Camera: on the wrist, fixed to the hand. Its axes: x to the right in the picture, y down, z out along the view.
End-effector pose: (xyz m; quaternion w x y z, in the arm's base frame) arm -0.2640 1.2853 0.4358 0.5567 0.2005 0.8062 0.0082
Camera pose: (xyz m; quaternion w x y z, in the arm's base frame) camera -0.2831 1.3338 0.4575 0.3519 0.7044 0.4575 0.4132
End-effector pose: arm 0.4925 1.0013 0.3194 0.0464 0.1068 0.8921 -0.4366
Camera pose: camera 0.5006 1.0558 0.3072 0.2979 0.7237 0.5633 -0.2650
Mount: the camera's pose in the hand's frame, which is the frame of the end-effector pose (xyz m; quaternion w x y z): 0.0024 0.0437 -0.0356 0.7093 -0.0078 0.0480 0.7032
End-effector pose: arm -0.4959 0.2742 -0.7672 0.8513 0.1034 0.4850 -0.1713
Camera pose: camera -0.5058 0.3261 -0.7869 0.7018 0.4160 0.3135 0.4859
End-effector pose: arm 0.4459 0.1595 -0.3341 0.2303 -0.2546 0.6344 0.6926
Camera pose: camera 0.4182 0.1201 -0.3047 0.3561 -0.2305 -0.6347 -0.6459
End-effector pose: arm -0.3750 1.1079 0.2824 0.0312 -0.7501 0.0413 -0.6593
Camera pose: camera -0.4109 1.0645 0.2849 0.4779 -0.4716 0.5634 -0.4814
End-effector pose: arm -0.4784 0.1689 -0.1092 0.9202 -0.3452 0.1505 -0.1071
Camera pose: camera -0.4846 0.1790 -0.1644 0.7181 -0.1411 0.3945 0.5557
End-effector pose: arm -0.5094 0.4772 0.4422 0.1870 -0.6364 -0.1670 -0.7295
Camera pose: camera -0.5193 0.4217 0.4400 0.6487 -0.5353 0.3437 -0.4178
